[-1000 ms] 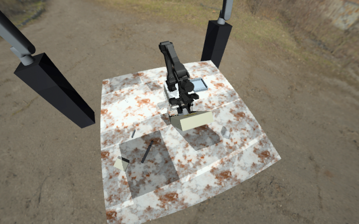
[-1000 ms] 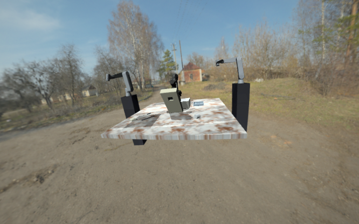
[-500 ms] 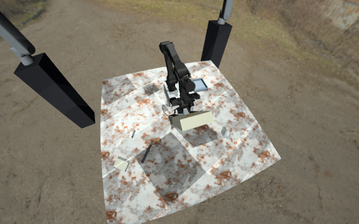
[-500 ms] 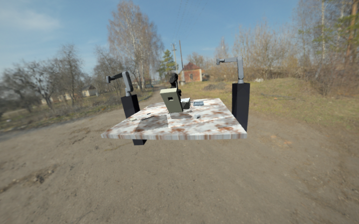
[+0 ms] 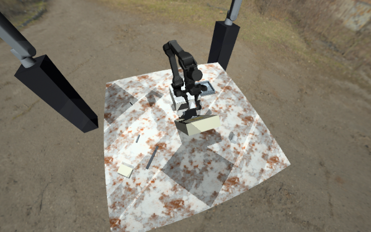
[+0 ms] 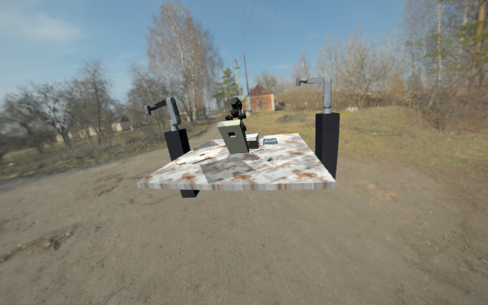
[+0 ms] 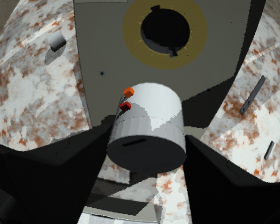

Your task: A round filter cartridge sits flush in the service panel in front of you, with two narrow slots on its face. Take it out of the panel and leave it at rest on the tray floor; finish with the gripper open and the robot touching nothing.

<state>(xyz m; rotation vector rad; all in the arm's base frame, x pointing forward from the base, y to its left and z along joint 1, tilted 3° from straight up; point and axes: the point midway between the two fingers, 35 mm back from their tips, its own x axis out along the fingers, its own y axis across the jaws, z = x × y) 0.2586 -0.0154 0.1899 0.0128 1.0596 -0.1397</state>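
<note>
Right now the blue-grey tray is 320 mm to the left of my gripper tip, 300 mm behind it and 250 mm below it. Round my gripper tip: round filter cartridge right at my gripper tip; then service panel 100 mm below, 60 mm ahead, 10 mm to the right.
</note>
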